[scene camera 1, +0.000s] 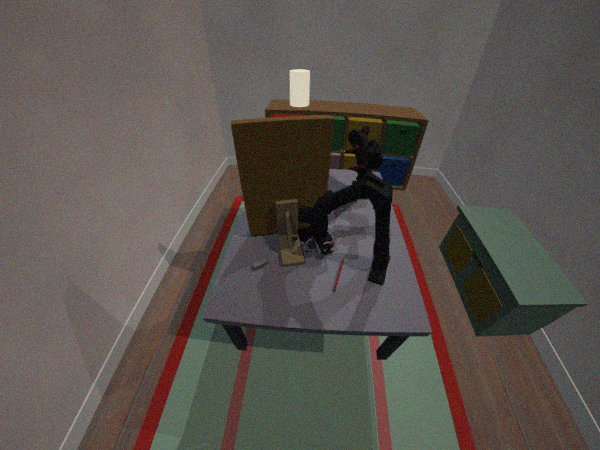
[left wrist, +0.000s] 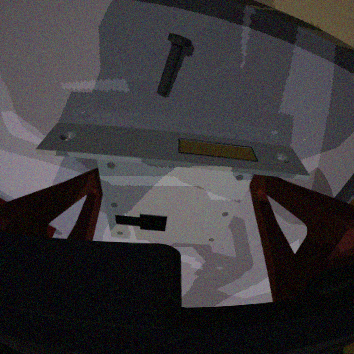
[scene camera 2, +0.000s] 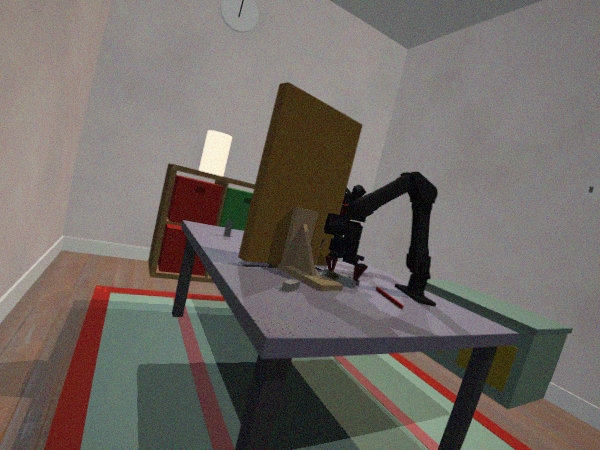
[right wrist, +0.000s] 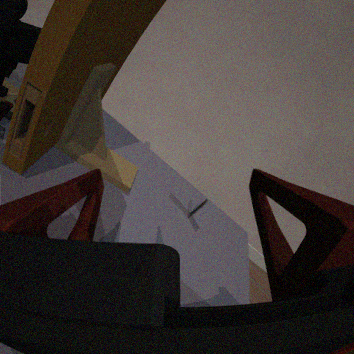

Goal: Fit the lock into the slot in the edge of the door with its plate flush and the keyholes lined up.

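Where they show: left gripper, fingertip midpoint: (scene camera 1: 320, 247) (left wrist: 176, 176) (scene camera 2: 341, 280); right gripper, fingertip midpoint: (scene camera 1: 346, 160) (right wrist: 176, 176); left arm's base, link origin: (scene camera 1: 379, 266) (scene camera 2: 413, 295).
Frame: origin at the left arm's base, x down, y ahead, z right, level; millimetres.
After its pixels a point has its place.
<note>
The lock (left wrist: 125, 141) {x -14, y 297, z -38 mm} lies on the table by the foot of the door stand, its long faceplate across the picture and its body with a black keyhole (left wrist: 153, 222) {x -12, y 257, z 15 mm} nearer my gripper. My left gripper (left wrist: 176, 176) {x -4, y 293, z 2 mm} (scene camera 2: 344, 277) {x -4, y 293, z 2 mm} is open, its fingertips on either side of the lock body just below the faceplate. The door (scene camera 1: 282, 170) {x -372, y 493, z 20 mm} (scene camera 2: 310, 165) {x -366, y 500, z 15 mm} (right wrist: 112, 37) {x -281, y 479, z 81 mm} stands upright. The slot (right wrist: 23, 120) {x -114, y 346, z 129 mm} in its edge shows empty in the right wrist view. My right gripper (right wrist: 176, 176) {x -287, y 301, z 395 mm} (scene camera 1: 351, 160) {x -287, y 301, z 395 mm} is open and empty, high over the far part of the table.
A wooden stand (scene camera 1: 292, 257) {x -18, y 388, z -121 mm} (scene camera 2: 320, 281) {x -18, y 408, z -135 mm} (right wrist: 120, 172) {x -18, y 584, z 215 mm} props the door. A red rod (scene camera 1: 339, 275) {x -11, y 164, z -130 mm} (scene camera 2: 389, 297) {x -8, y 166, z -128 mm} and a small grey block (scene camera 1: 260, 264) {x -21, y 503, z -218 mm} (scene camera 2: 290, 285) {x -18, y 517, z -243 mm} lie on the table (scene camera 1: 280, 310) {x 0, y 328, z -373 mm}. A dark bolt (left wrist: 172, 65) {x -6, y 338, z -45 mm} shows beyond the faceplate.
</note>
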